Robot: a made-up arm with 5 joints.
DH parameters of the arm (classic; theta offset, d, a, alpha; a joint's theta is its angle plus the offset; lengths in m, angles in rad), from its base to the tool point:
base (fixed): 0.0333 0 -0.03 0
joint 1: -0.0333 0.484 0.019 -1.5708
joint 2: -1.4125 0 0.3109 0
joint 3: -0.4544 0 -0.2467 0
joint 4: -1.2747 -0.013 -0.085 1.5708
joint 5: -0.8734 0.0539 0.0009 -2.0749
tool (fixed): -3.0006 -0.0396 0 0
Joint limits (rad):
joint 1: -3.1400..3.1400
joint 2: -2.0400..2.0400
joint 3: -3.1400..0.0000
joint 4: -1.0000..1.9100
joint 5: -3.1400..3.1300
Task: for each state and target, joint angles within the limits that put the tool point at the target. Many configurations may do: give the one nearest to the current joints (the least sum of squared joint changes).
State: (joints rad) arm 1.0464 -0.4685 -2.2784 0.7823 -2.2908
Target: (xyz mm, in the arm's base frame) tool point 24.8 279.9 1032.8
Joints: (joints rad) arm 1.3024 -0.1430 -1.9735 0.8940 -2.3258
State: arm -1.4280 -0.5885 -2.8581 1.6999 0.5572
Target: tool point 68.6 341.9 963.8
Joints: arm -1.9834 -0.8970 -2.9144 1.9100 0.6782
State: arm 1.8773 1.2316 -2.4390 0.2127 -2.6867
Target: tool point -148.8 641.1 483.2
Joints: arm 1.7270 1.1384 -2.1023 0.2409 -2.7937
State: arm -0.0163 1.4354 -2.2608 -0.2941 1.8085
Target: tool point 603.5 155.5 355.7
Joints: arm 0.2982 1.5491 -2.4572 -0.0047 1.6718
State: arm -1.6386 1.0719 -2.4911 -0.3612 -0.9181
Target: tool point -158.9 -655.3 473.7
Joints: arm -1.7558 1.4240 -2.3073 -0.3431 -0.9167
